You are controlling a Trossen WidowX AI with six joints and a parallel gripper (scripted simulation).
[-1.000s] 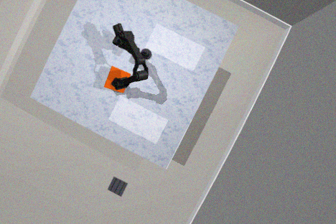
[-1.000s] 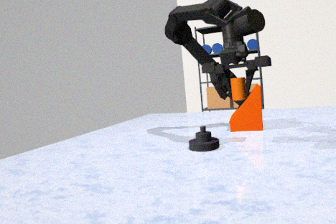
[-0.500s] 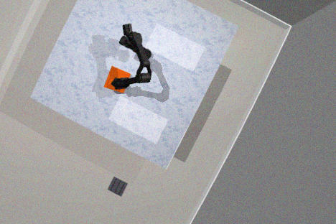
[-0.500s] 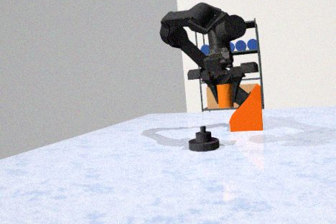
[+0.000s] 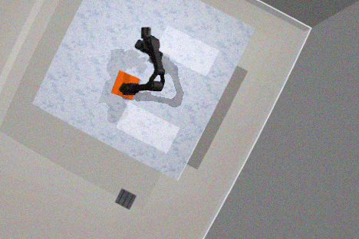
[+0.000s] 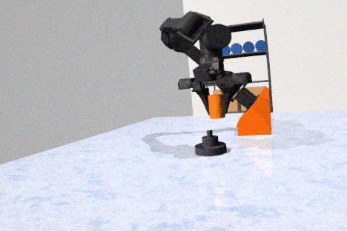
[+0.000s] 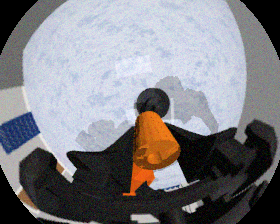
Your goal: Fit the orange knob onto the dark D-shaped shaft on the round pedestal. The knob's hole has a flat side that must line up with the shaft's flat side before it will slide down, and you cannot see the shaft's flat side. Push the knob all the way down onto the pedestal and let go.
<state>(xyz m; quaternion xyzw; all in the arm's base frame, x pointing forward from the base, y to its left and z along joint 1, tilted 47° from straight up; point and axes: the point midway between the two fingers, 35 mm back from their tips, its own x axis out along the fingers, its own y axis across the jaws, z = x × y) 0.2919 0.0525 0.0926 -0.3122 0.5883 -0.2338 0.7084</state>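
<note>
My gripper tip is 7 cm above the dark round pedestal, 2 cm to the left of it and 1 cm short of it. The rest, counted from my gripper tip: orange knob 2 cm above.
</note>
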